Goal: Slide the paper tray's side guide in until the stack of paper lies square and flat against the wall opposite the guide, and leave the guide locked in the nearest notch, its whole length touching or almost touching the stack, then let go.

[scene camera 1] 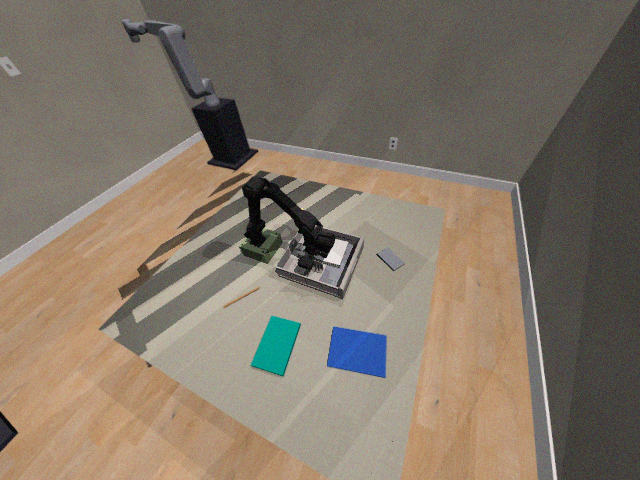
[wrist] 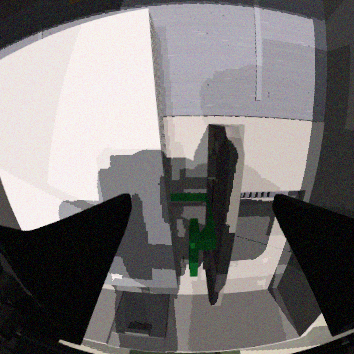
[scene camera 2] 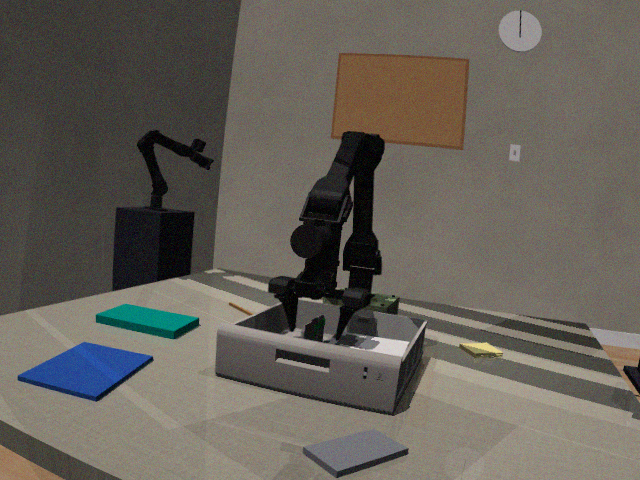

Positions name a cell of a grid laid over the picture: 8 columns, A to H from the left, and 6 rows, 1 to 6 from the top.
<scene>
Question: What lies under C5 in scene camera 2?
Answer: A teal pad.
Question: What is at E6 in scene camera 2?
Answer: A grey pad.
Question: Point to a white paper stack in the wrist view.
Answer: C3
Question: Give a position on a teal pad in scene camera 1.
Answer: At D5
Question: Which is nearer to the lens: the white paper stack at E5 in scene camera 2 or the blue pad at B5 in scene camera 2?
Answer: The blue pad.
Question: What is the gripper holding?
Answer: Nothing.
</scene>
